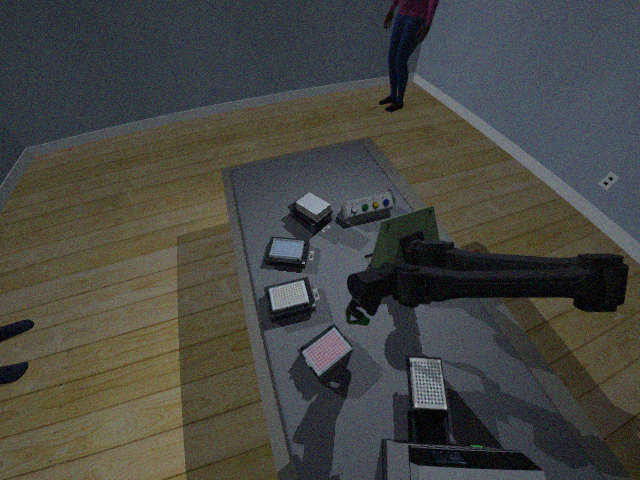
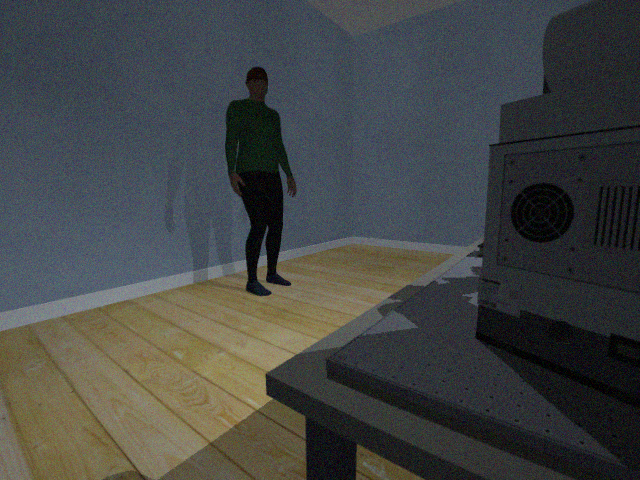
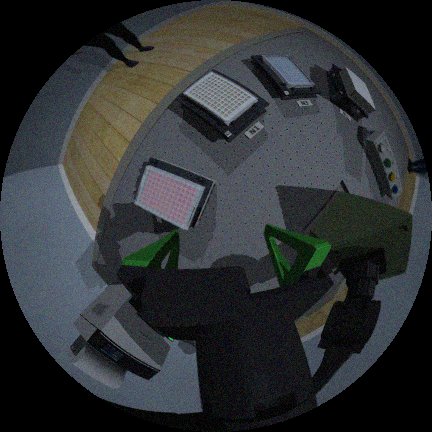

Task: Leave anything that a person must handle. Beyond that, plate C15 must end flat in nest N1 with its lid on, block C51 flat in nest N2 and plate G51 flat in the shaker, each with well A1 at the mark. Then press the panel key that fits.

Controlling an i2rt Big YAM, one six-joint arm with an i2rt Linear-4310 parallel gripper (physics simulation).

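Note:
My gripper (image 1: 357,314) (image 3: 222,231) is open and empty, its green fingers wide apart above the table. A plate with cream wells (image 1: 289,296) (image 3: 220,95) sits in the dark nest labelled N1 (image 3: 209,125). A pale blue-topped plate (image 1: 287,249) (image 3: 287,71) sits in the neighbouring nest, and a white-topped item (image 1: 313,206) (image 3: 359,90) on the dark holder beyond. A pink-welled plate (image 1: 326,351) (image 3: 172,195) rests turned on a dark base. A white-grey plate (image 1: 428,383) stands by the instrument. The key panel (image 1: 364,211) has white, green, yellow and blue keys. Plate names are unreadable.
A dark green board (image 1: 392,237) (image 3: 370,225) stands beside the arm. A large instrument (image 1: 465,459) (image 2: 547,289) (image 3: 115,350) stands at the table's near end. One person (image 1: 405,51) stands beyond the far end; another, in green (image 2: 256,139), stands on the floor beside the table.

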